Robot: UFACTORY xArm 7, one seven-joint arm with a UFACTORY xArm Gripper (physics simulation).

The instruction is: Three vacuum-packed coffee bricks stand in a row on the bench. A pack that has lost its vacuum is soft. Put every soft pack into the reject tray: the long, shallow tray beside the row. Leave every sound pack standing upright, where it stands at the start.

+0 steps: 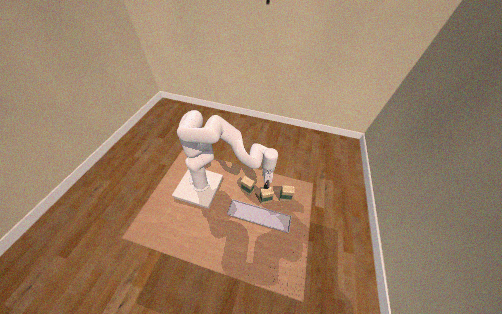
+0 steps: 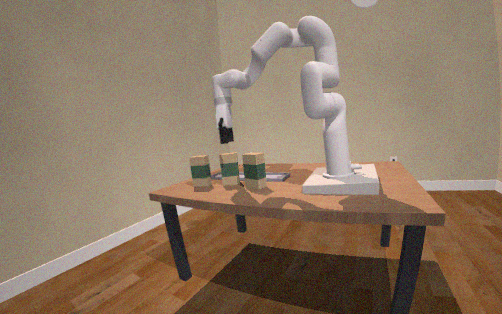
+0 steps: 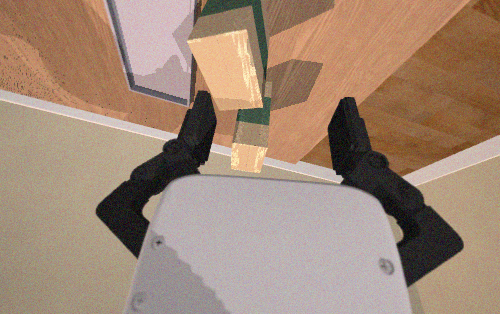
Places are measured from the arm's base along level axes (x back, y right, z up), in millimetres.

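Pixels of known places: gripper, fingertip midpoint: (image 1: 265,181) (image 2: 227,142) (image 3: 272,109); arm's base at its link origin: (image 1: 201,183) (image 2: 338,174).
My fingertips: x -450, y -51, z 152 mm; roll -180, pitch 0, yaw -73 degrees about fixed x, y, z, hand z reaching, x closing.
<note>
Ahead of a thing's pixels: the offset from my fingertips to its top centre.
Three tan coffee bricks with green bands stand upright in a row: the one nearest the arm's base (image 1: 247,185) (image 2: 254,170), the middle one @(dx -25, dy +34, dz -51 mm) (image 1: 266,194) (image 2: 229,169) (image 3: 227,70), and the far one @(dx -157, dy -17, dz -51 mm) (image 1: 287,193) (image 2: 200,171) (image 3: 250,155). I cannot tell from their looks which are soft. The long, shallow reject tray @(dx -8, dy +154, dz -178 mm) (image 1: 259,216) (image 2: 277,176) (image 3: 155,45) lies beside the row and looks empty. My gripper (image 1: 266,186) (image 2: 226,142) (image 3: 272,109) is open and empty, above the tops of the packs and close to the middle one.
The packs stand close together, with small gaps between them. The arm's white base plate (image 1: 210,198) (image 2: 340,188) is on the wooden bench (image 1: 165,225) (image 2: 295,212), on the side of the nearest pack. The bench's edge lies beyond the far pack.
</note>
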